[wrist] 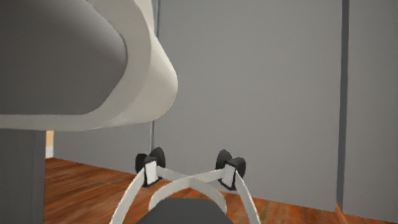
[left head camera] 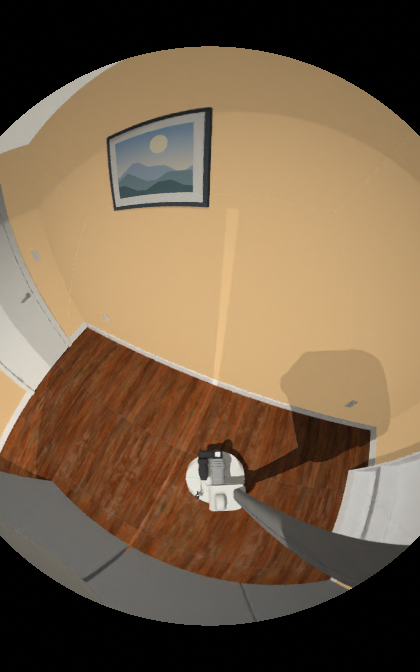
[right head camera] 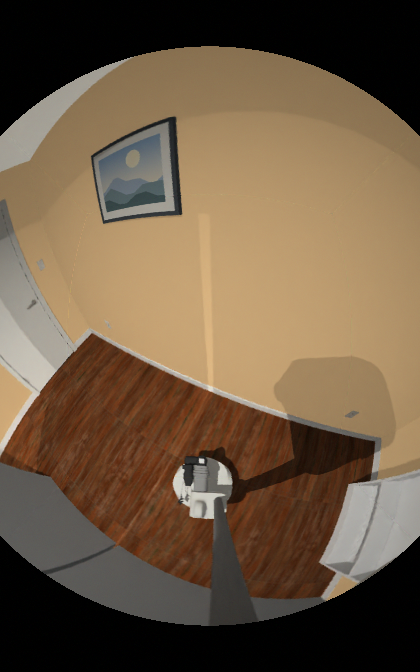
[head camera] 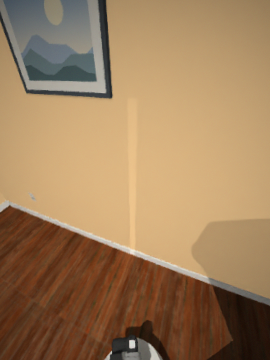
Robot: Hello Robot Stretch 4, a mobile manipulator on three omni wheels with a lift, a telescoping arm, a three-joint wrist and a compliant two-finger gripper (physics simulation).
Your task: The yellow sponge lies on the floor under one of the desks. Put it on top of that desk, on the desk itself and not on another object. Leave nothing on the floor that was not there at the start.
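Frame: origin at the robot's base, x down, y left, z ahead, level; centimetres.
Where they show: gripper, fingertip midpoint: (wrist: 190,161).
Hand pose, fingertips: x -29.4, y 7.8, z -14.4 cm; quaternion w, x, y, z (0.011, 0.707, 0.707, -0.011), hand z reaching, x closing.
Observation:
After its pixels a point has its place.
My gripper (wrist: 190,161) {x -29.4, y 7.8, z -14.4 cm} is open and empty in the wrist view, its two dark fingertips well apart, in front of a grey panelled surface and above the wood floor. The yellow sponge does not show in these views. No desk shows in them either.
A tan wall (head camera: 175,150) {x -119.7, y -23.5, z 75.3 cm} (left head camera: 280,300) (right head camera: 260,300) with a framed picture (head camera: 64,86) {x -145.1, y 30.8, z 96.4 cm} (left head camera: 159,165) (right head camera: 134,175) stands ahead. Grey panels (left head camera: 175,580) (right head camera: 150,575) (wrist: 260,100) {x -42.9, y 36.5, z -87.9 cm} stand behind. A white door (left head camera: 15,320) (right head camera: 20,320) is at left, a white shelf unit (left head camera: 361,492) (right head camera: 356,510) at right.

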